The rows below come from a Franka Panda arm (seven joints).
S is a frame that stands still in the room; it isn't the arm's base.
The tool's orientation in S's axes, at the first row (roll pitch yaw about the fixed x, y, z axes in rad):
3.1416 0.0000 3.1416
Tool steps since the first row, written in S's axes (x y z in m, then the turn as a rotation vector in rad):
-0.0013 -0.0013 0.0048 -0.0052 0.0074 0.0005
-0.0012 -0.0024 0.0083 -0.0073 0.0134 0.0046
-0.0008 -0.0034 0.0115 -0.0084 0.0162 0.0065
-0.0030 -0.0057 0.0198 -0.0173 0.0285 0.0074
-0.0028 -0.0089 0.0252 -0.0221 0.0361 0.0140
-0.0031 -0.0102 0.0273 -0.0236 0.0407 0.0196
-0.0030 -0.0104 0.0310 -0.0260 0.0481 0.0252
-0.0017 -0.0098 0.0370 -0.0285 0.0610 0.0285
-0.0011 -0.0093 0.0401 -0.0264 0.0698 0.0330
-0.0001 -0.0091 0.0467 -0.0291 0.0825 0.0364
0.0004 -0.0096 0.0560 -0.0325 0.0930 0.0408
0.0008 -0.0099 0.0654 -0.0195 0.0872 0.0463
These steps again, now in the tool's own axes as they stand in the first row. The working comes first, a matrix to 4 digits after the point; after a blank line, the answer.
The tool's axes in the first row as the columns of a matrix, in S's axes (used below as rounded here):
-1.0000 0.0000 0.0000
0.0000 1.0000 0.0000
0.0000 0.0000 -1.0000

0.0013 -0.0013 -0.0048 0.0052 0.0074 -0.0005
0.0012 -0.0024 -0.0083 0.0073 0.0134 -0.0046
0.0008 -0.0034 -0.0115 0.0084 0.0162 -0.0065
0.0030 -0.0057 -0.0198 0.0173 0.0285 -0.0074
0.0028 -0.0089 -0.0252 0.0221 0.0361 -0.0140
0.0031 -0.0102 -0.0273 0.0236 0.0407 -0.0196
0.0030 -0.0104 -0.0310 0.0260 0.0481 -0.0252
0.0017 -0.0098 -0.0370 0.0285 0.0610 -0.0285
0.0011 -0.0093 -0.0401 0.0264 0.0698 -0.0330
0.0001 -0.0091 -0.0467 0.0291 0.0825 -0.0364
-0.0004 -0.0096 -0.0560 0.0325 0.0930 -0.0408
-0.0008 -0.0099 -0.0654 0.0195 0.0872 -0.0463

